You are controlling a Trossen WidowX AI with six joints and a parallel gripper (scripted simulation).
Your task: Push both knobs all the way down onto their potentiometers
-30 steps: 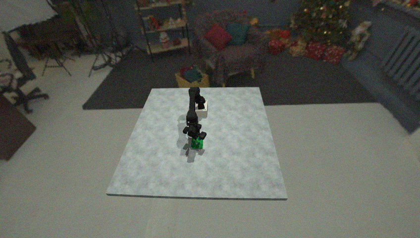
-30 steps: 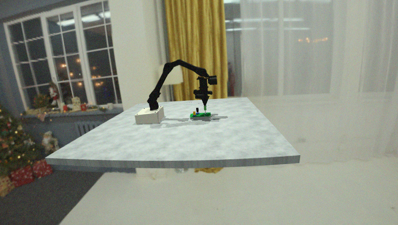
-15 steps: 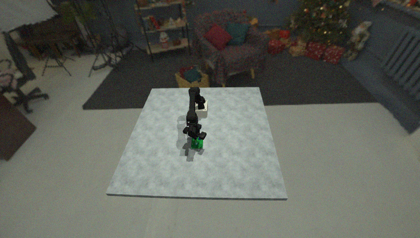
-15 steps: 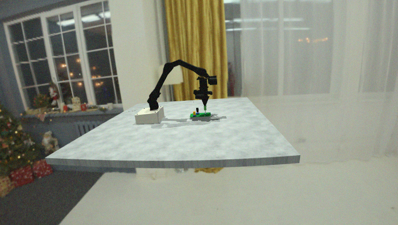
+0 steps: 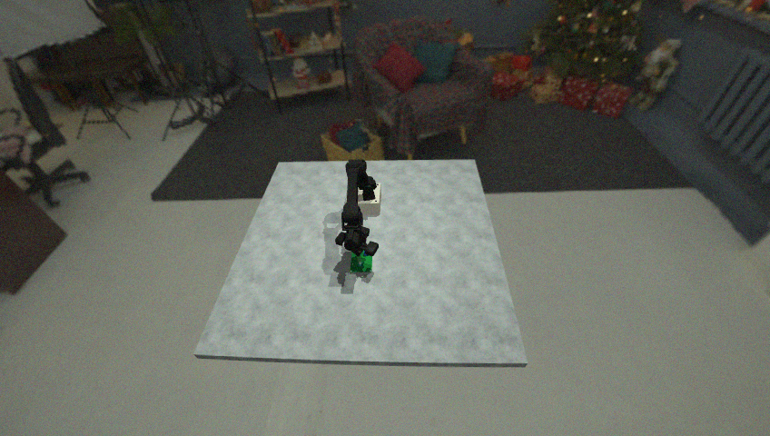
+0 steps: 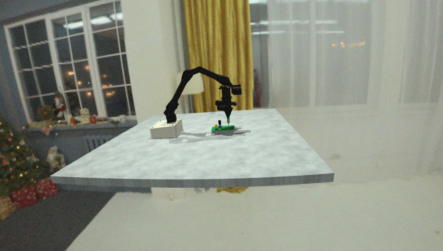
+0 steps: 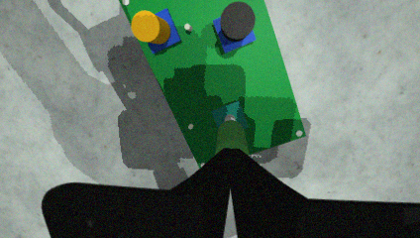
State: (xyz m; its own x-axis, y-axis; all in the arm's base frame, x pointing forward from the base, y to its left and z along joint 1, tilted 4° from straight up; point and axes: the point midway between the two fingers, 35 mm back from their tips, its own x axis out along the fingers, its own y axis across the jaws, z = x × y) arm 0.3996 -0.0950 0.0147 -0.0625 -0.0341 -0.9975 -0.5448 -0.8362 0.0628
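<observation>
Right now the green knob is 1 cm below my gripper tip.
</observation>
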